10 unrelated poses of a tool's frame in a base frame.
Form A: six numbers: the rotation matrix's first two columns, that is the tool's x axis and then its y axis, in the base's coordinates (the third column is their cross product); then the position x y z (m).
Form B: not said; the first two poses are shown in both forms.
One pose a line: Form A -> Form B
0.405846 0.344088 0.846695 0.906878 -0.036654 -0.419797 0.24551 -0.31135 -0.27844 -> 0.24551 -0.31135 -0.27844 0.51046 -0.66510 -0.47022 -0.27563
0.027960 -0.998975 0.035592 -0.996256 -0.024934 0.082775 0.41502 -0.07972 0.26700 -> 0.41502 -0.07972 0.26700 0.04211 0.71569 -0.69696 -0.01614
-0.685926 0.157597 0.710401 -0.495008 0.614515 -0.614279 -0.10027 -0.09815 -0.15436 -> -0.10027 -0.09815 -0.15436 0.38246 0.10375 -0.81301 0.42659
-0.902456 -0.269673 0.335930 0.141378 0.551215 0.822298 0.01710 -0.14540 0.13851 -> 0.01710 -0.14540 0.13851 0.21762 0.03758 -0.85337 -0.47221
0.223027 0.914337 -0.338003 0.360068 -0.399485 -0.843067 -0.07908 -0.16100 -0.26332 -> -0.07908 -0.16100 -0.26332 0.31829 -0.71429 -0.44604 0.43536
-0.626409 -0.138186 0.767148 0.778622 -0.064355 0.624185 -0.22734 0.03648 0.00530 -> -0.22734 0.03648 0.00530 0.33806 -0.26928 -0.59459 -0.67799
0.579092 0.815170 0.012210 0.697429 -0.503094 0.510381 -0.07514 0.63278 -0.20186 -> -0.07514 0.63278 -0.20186 0.23245 0.85762 0.44093 0.12663
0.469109 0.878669 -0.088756 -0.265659 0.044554 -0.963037 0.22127 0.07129 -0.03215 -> 0.22127 0.07129 -0.03215 0.66483 -0.54089 -0.28334 0.43031
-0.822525 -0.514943 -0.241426 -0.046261 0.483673 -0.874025 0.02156 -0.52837 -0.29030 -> 0.02156 -0.52837 -0.29030 0.24469 -0.16990 0.82581 -0.47885
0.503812 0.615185 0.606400 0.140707 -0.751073 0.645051 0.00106 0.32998 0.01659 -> 0.00106 0.32998 0.01659 0.26822 0.82460 0.22917 0.44224
